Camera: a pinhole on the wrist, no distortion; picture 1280 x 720 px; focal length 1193.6 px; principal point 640.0 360.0 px. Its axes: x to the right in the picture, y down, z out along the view. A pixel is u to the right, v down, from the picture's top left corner.
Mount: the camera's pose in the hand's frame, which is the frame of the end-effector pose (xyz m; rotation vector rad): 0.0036 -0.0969 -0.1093 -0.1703 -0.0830 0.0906
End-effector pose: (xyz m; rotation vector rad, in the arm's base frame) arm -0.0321 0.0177 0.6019 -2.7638 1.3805 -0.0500
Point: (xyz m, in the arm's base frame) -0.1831 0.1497 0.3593
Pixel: 147 691
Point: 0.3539 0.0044 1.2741
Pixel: behind the camera
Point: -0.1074 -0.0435 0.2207
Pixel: 769 662
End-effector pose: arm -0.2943 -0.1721 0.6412 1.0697 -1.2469 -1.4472
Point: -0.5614 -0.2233 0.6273
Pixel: 1091 322
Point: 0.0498 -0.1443 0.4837
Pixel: behind the camera
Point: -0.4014 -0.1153 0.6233
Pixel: 571 504
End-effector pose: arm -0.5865 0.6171 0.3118 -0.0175 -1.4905 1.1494
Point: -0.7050 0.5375 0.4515
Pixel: 1146 265
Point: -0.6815 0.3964 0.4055
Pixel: 597 82
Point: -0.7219 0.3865 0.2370
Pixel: 259 541
